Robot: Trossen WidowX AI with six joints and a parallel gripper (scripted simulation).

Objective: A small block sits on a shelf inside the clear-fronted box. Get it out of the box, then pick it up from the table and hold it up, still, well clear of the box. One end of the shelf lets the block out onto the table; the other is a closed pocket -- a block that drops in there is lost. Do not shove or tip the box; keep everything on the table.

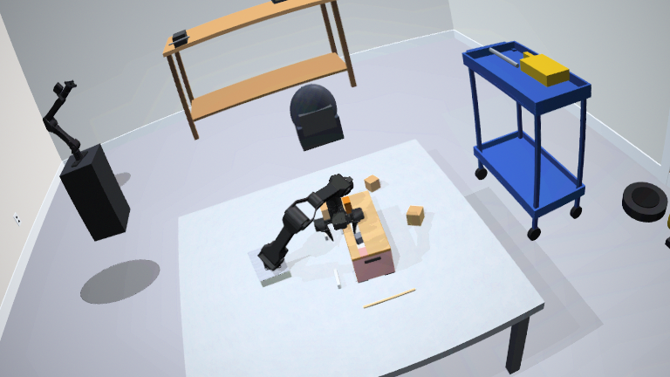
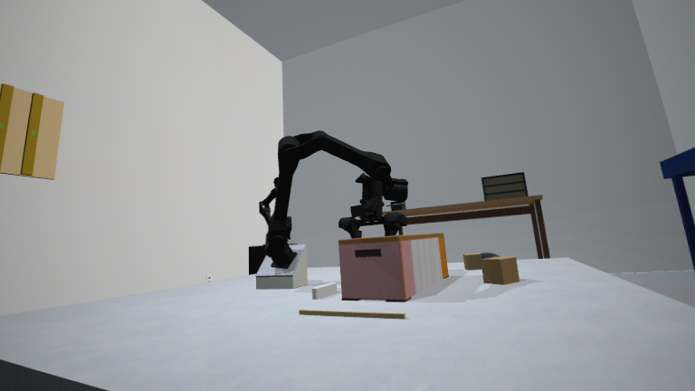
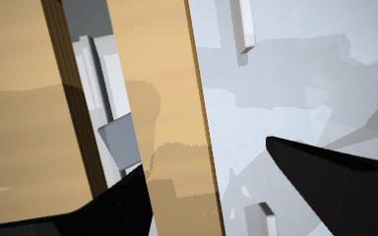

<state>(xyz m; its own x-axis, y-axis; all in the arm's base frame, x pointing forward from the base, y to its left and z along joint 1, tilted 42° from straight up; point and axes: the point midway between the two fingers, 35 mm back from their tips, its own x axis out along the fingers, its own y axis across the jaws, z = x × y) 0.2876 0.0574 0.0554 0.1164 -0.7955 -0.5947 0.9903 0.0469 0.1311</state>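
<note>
The box lies 40 mm ahead of my gripper tip, 20 mm to the left of it and 30 mm below it. From my gripper tip the other things lie so: thin wooden stick (80 mm ahead, 310 mm to the right, 80 mm below); grey block (50 mm ahead, 20 mm to the right).
</note>
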